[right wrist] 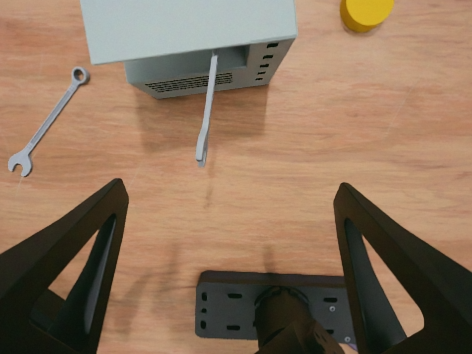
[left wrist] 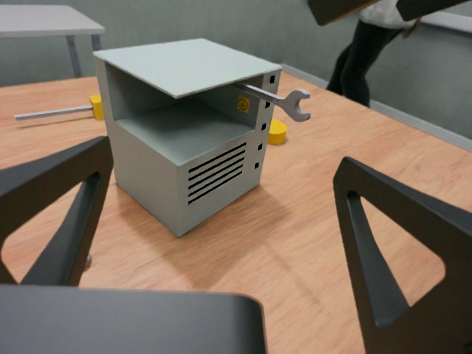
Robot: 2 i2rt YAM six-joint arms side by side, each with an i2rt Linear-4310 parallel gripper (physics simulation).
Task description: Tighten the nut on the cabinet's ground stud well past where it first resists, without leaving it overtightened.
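Places are measured from the left arm's base along level axes (x right, y ahead, z up), in millimetres.
Where they show: left gripper, fingertip midpoint: [right wrist: 39, 217] [left wrist: 229, 159]; right gripper, fingertip midpoint: [right wrist: 231, 189] [left wrist: 363, 14]; right arm's base at its link origin: [right wrist: 280, 308].
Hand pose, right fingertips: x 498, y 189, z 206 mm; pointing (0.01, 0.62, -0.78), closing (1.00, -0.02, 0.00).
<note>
Each offset is from my right fingertips to the top centre of the thing. "*": to the spot under its first point. Level surfaces: height alone.
The grey cabinet {dx -30, dy +133, dz -60 mm} [left wrist: 145, 175] [right wrist: 190, 25] stands on the table with its upper bay open. A wrench {dx -15, dy +74, dz -48 mm} [left wrist: 272, 99] [right wrist: 207, 110] sticks out of the bay, its open-ended jaw outside and its other end hidden under the top panel. The ground stud and nut do not show. A yellow ground label {* dx +9, dy +100, dz -98 mm} [left wrist: 243, 104] is on the bay's inner wall. My left gripper [left wrist: 229, 159] is open and empty, in front of the cabinet. My right gripper [right wrist: 231, 189] is open and empty, above the table in front of the wrench's free end.
A second wrench {dx -209, dy +42, dz -194 mm} [right wrist: 51, 117] lies on the wooden table {dz -206 mm} [left wrist: 320, 200] [right wrist: 325, 150], left of the cabinet in the right wrist view. A yellow round object {dx +143, dy +166, dz -186 mm} [left wrist: 278, 132] [right wrist: 366, 12] is beside the cabinet. A rod with a yellow block {dx -61, dy +358, dz -178 mm} [left wrist: 97, 107] lies behind it. A dark arm base [right wrist: 230, 305] is at the near edge.
</note>
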